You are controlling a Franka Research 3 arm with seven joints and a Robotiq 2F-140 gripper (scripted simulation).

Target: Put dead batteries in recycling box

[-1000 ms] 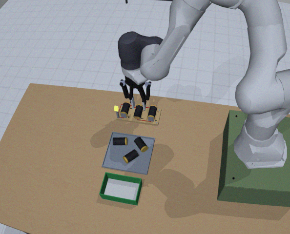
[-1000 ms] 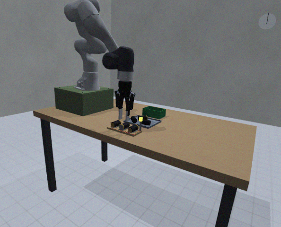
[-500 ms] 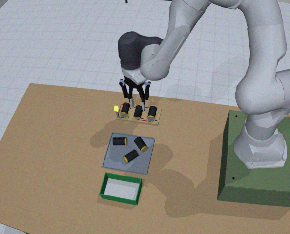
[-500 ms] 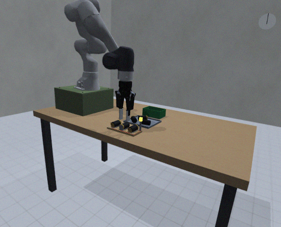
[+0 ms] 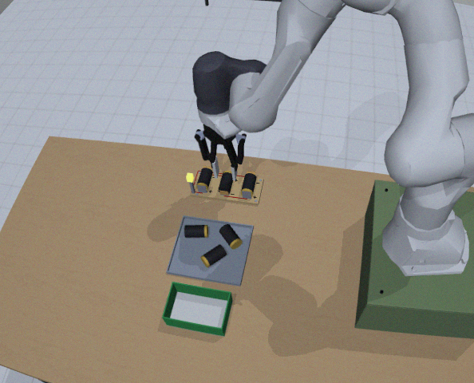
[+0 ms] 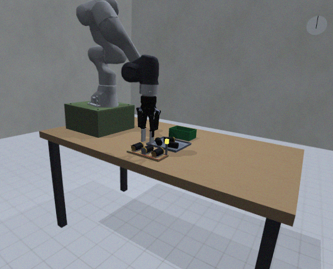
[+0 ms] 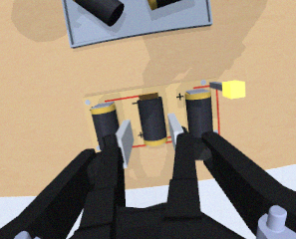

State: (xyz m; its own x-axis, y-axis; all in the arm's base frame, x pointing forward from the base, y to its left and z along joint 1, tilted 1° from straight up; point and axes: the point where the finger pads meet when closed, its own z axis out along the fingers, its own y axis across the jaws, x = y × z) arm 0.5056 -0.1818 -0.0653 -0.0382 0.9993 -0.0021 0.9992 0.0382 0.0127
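My hand is 9 cm above the holder board. Round my hand: bulb (9 cm ahead, 4 cm to the left, 1 cm below); then grey bulb post (9 cm ahead, 6 cm below, 4 cm to the left); then tray (21 cm to the left, 9 cm below).
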